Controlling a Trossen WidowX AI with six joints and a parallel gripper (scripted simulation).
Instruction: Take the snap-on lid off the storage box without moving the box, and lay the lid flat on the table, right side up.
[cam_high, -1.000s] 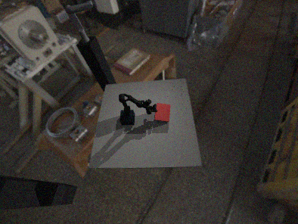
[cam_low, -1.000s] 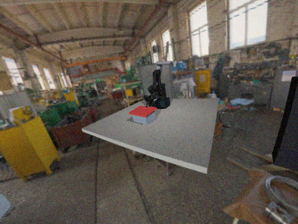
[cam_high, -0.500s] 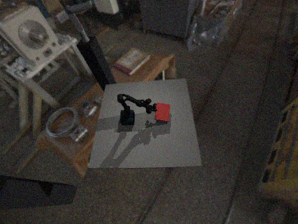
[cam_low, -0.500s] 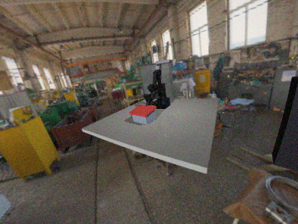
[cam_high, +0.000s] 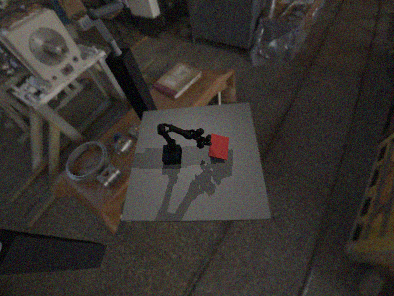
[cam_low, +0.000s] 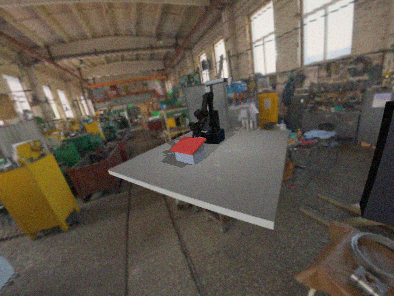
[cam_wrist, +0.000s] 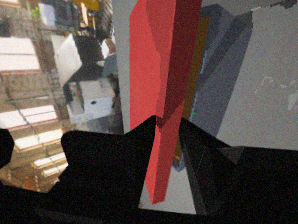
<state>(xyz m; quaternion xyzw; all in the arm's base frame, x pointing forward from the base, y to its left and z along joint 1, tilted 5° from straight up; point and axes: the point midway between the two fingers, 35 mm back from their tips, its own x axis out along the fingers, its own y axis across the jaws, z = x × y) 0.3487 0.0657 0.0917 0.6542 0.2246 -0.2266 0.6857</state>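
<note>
Now: gripper tip 80 mm short of the lid and 20 mm above it. The rest, counted from my gripper tip: grey storage box 70 mm ahead, 100 mm below.
</note>
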